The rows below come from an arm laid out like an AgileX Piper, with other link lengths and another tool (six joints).
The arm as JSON. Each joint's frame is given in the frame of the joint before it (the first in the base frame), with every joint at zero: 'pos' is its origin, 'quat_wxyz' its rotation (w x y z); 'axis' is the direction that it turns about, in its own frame. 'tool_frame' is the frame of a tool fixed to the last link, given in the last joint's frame.
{
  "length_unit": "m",
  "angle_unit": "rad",
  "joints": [
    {
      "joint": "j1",
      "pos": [
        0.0,
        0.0,
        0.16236
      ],
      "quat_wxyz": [
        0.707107,
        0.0,
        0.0,
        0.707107
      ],
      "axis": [
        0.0,
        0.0,
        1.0
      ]
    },
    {
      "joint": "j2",
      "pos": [
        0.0,
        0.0,
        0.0
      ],
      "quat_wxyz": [
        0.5,
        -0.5,
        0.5,
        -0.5
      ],
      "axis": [
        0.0,
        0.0,
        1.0
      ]
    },
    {
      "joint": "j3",
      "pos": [
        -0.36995,
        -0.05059,
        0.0
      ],
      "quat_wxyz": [
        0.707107,
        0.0,
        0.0,
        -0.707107
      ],
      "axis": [
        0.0,
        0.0,
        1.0
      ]
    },
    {
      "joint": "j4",
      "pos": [
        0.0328,
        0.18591,
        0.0
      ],
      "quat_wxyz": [
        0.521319,
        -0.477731,
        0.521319,
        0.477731
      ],
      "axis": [
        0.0,
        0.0,
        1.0
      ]
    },
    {
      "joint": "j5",
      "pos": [
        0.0,
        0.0,
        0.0
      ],
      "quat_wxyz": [
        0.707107,
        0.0,
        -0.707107,
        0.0
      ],
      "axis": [
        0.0,
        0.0,
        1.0
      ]
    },
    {
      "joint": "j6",
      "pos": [
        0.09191,
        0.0,
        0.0
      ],
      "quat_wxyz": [
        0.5,
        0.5,
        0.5,
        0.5
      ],
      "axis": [
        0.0,
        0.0,
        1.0
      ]
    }
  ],
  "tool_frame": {
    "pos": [
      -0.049,
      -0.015,
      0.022
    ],
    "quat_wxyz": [
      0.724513,
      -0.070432,
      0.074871,
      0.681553
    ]
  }
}
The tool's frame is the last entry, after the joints.
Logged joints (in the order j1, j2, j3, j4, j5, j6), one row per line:
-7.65 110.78 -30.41 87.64 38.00 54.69
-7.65 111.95 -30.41 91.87 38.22 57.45
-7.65 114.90 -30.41 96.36 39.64 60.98
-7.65 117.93 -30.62 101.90 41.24 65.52
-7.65 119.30 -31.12 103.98 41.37 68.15
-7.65 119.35 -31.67 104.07 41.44 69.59
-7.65 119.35 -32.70 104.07 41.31 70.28
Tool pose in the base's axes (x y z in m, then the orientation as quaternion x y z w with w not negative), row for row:
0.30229 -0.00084 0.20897 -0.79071 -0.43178 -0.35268 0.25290
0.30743 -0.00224 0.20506 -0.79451 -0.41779 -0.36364 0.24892
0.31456 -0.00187 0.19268 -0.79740 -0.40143 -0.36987 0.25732
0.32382 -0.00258 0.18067 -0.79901 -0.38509 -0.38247 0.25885
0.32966 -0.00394 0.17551 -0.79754 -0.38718 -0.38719 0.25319
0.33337 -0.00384 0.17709 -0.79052 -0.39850 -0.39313 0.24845
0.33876 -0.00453 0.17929 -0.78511 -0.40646 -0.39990 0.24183
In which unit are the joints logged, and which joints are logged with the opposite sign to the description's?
The joints are logged in degrees. Opposite sign: j6.
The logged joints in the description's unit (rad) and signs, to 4 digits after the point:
-0.1335 1.9335 -0.5308 1.5296 0.6632 -0.9545
-0.1335 1.9539 -0.5308 1.6034 0.6671 -1.0027
-0.1335 2.0054 -0.5308 1.6818 0.6918 -1.0643
-0.1335 2.0583 -0.5344 1.7785 0.7198 -1.1435
-0.1335 2.0822 -0.5431 1.8148 0.7220 -1.1894
-0.1335 2.0831 -0.5527 1.8164 0.7233 -1.2146
-0.1335 2.0831 -0.5707 1.8164 0.7210 -1.2266

